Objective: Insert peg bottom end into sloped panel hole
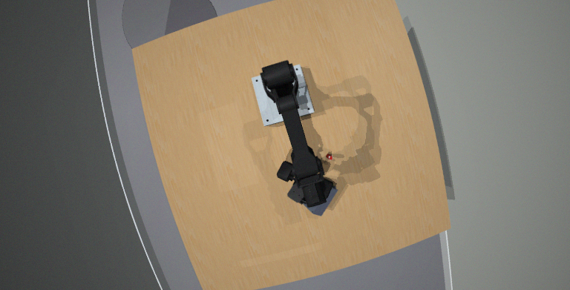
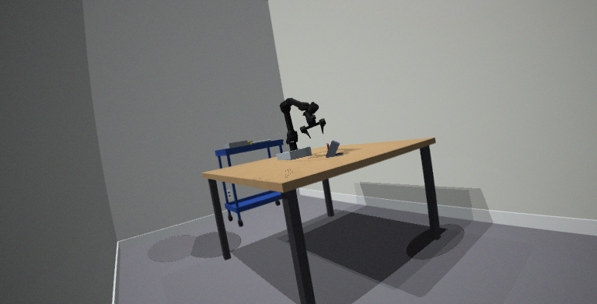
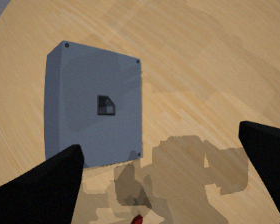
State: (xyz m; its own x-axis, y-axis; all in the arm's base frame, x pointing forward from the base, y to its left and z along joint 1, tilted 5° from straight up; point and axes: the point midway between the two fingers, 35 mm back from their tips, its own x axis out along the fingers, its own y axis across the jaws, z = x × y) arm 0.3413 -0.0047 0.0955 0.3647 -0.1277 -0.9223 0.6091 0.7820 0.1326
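Now: the red peg 60 mm behind my gripper tip, 130 mm to the left of it and 90 mm below it. Also, from my gripper tip: sloped panel 90 mm ahead, 50 mm to the left, 110 mm below.
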